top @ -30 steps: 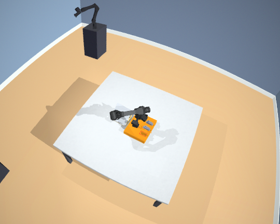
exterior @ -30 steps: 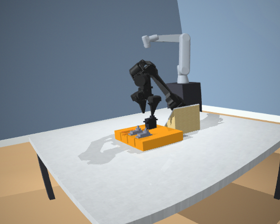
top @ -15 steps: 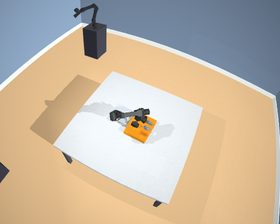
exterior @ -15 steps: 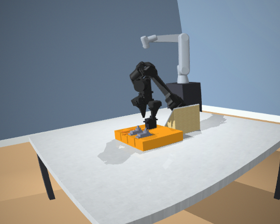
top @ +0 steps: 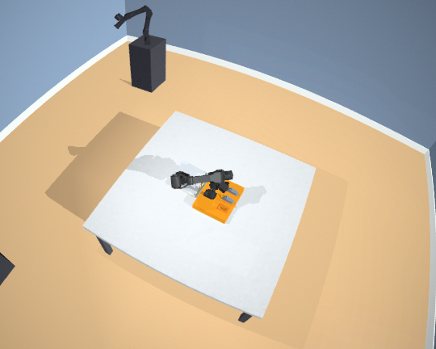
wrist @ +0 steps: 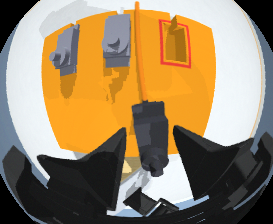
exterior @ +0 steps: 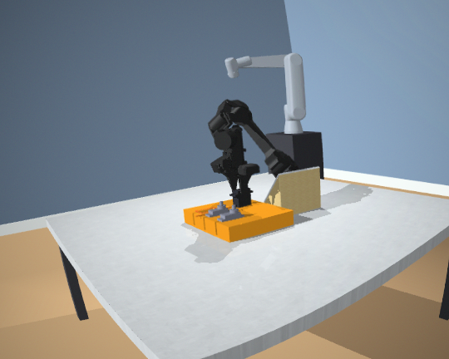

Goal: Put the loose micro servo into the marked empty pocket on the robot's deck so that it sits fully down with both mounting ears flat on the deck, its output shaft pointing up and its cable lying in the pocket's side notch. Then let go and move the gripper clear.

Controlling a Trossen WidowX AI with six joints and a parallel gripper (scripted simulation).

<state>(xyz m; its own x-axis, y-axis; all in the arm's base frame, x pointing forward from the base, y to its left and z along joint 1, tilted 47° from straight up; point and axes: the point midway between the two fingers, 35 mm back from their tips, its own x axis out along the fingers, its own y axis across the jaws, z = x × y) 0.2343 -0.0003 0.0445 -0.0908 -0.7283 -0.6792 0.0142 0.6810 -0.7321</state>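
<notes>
The orange deck is 1 cm behind my gripper tip, 4 cm to the left of it and 7 cm below it.
</notes>
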